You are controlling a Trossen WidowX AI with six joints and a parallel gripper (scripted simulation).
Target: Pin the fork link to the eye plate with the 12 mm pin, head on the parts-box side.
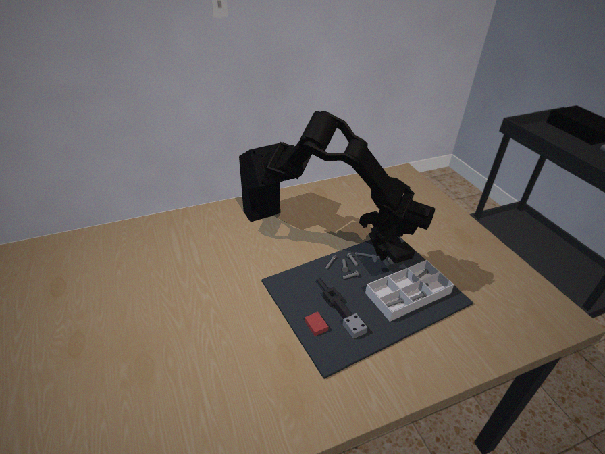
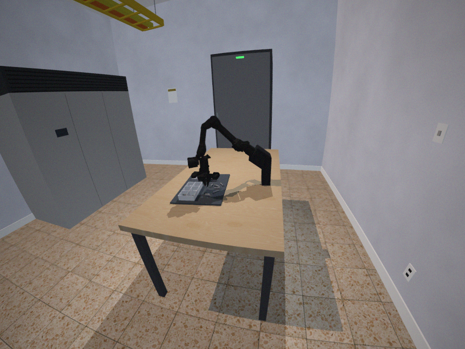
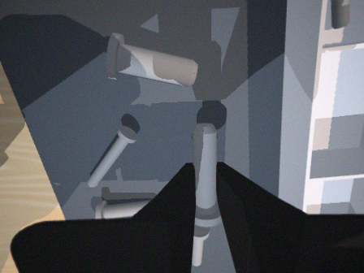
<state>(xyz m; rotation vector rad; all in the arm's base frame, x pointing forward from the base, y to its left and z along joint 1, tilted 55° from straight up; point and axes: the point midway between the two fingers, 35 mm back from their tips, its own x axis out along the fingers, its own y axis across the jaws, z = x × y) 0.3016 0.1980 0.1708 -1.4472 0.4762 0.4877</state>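
Right now the grey pin is 30 mm below my hand. Round my hand: light grey headed pin (10 mm behind, 90 mm to the right, 70 mm below); mat (50 mm ahead, 80 mm to the right, 80 mm below); thicker pin (30 mm behind, 50 mm to the left, 70 mm below).
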